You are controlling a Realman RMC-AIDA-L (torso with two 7-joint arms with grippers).
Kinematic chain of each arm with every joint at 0, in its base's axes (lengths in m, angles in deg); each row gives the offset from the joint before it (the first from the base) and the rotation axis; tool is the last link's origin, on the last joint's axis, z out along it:
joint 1: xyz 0 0 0.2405 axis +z
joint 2: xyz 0 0 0 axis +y
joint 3: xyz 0 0 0.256 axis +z
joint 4: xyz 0 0 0 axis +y
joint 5: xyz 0 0 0.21 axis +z
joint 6: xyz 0 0 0 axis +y
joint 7: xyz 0 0 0.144 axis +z
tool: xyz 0 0 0
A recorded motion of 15 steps. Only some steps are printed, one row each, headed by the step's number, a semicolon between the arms.
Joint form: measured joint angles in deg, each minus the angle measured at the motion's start. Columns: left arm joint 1, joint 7, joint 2, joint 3, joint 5, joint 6, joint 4; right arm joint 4, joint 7, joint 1, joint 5, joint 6, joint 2, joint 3.
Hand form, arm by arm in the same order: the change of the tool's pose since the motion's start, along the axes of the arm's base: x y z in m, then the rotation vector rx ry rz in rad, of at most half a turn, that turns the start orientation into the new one. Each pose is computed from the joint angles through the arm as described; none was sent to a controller.
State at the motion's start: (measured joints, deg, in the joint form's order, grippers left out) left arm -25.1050 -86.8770 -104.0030 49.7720 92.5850 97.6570 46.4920; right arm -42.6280 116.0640 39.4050 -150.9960 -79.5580 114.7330 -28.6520
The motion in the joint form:
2: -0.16 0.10 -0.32 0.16 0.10 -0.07 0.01; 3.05 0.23 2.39 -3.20 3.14 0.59 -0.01
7: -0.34 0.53 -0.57 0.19 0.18 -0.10 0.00; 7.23 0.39 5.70 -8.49 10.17 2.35 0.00
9: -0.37 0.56 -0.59 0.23 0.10 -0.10 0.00; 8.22 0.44 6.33 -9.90 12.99 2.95 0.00
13: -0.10 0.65 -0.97 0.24 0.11 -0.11 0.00; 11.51 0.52 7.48 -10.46 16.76 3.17 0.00
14: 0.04 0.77 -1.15 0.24 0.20 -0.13 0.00; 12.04 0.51 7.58 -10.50 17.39 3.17 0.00
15: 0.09 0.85 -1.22 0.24 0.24 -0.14 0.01; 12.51 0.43 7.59 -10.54 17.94 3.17 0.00
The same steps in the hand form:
2: 0.0014 0.0004 -0.0027 -0.0038 -0.0014 -0.0038; -0.0041 0.0073 -0.0145 -0.0252 -0.0372 0.0026
7: 0.0027 0.0010 -0.0046 -0.0029 -0.0011 -0.0123; -0.0092 0.0180 -0.0392 -0.0390 -0.1187 0.0192
9: 0.0031 0.0011 -0.0047 -0.0028 -0.0021 -0.0138; -0.0087 0.0212 -0.0452 -0.0285 -0.1486 0.0238
13: 0.0022 -0.0004 -0.0072 -0.0049 -0.0073 -0.0102; -0.0100 0.0245 -0.0570 -0.0236 -0.1601 0.0247
14: 0.0016 -0.0012 -0.0085 -0.0057 -0.0079 -0.0088; -0.0096 0.0247 -0.0586 -0.0219 -0.1620 0.0238
15: 0.0014 -0.0015 -0.0090 -0.0057 -0.0078 -0.0089; -0.0087 0.0245 -0.0600 -0.0209 -0.1642 0.0227

